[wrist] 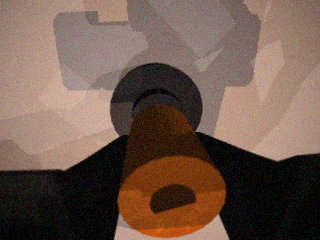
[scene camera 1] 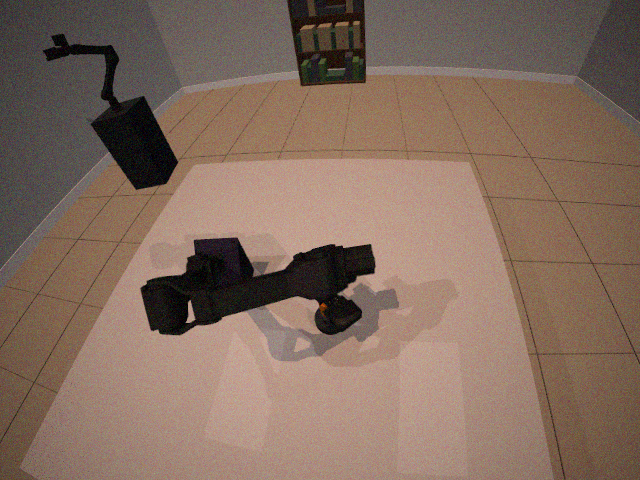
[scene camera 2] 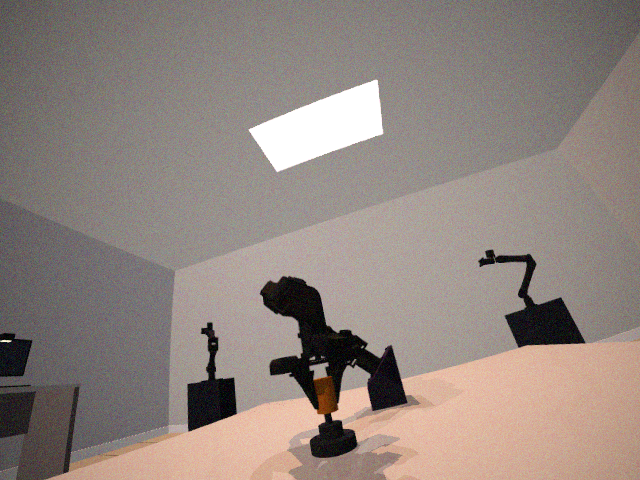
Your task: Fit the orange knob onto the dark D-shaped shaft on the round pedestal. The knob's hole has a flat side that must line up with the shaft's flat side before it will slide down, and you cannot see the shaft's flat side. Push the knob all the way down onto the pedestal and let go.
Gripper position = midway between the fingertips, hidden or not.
My gripper (scene camera 2: pixel 326 406) holds an orange knob (scene camera 2: pixel 327 402). Also in view: a dark round pedestal (wrist: pixel 153 84).
The orange knob also shows in the wrist view (wrist: pixel 168 178). My gripper is seen too in the wrist view (wrist: pixel 161 140) and in scene camera 1 (scene camera 1: pixel 328 308).
